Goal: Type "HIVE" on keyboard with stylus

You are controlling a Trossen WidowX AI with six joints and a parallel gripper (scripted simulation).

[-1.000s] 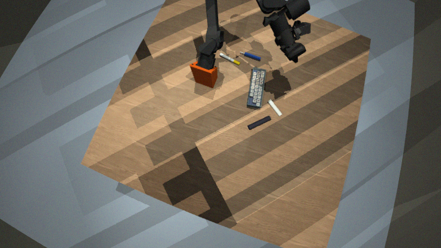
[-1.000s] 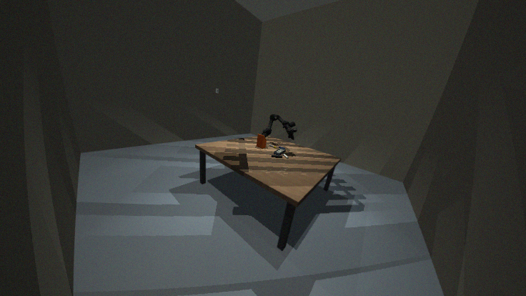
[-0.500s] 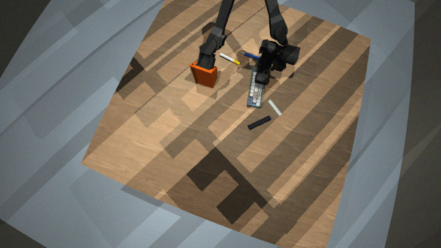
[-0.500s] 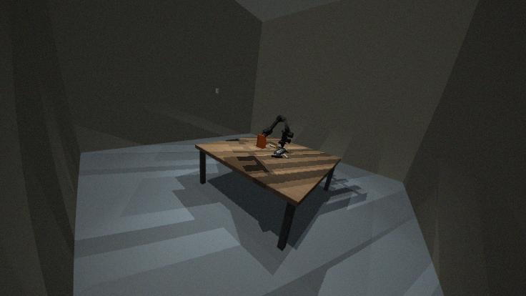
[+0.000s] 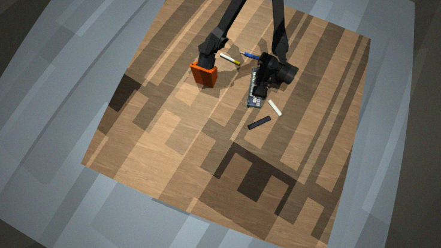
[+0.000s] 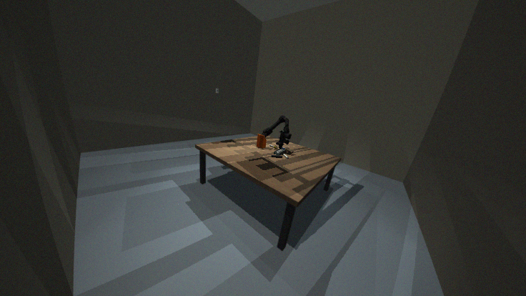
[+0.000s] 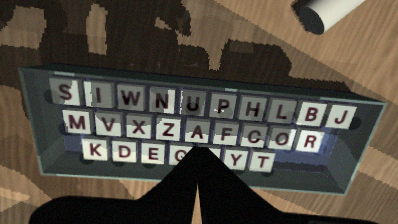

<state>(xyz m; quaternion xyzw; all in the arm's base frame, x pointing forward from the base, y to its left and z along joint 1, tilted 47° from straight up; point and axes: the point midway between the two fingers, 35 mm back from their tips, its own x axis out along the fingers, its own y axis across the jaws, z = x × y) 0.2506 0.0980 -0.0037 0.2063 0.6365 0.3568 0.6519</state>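
My gripper tip is now 12 cm past the blue hexagonal stylus, 16 cm to the right of it and 3 cm above it. The rest, counted from my gripper tip: dark cylinder: 8 cm ahead, 17 cm to the right, 3 cm below; white cylinder: 13 cm ahead, 6 cm to the right, 3 cm below; yellow marker: 18 cm behind, 9 cm to the left, 3 cm below.
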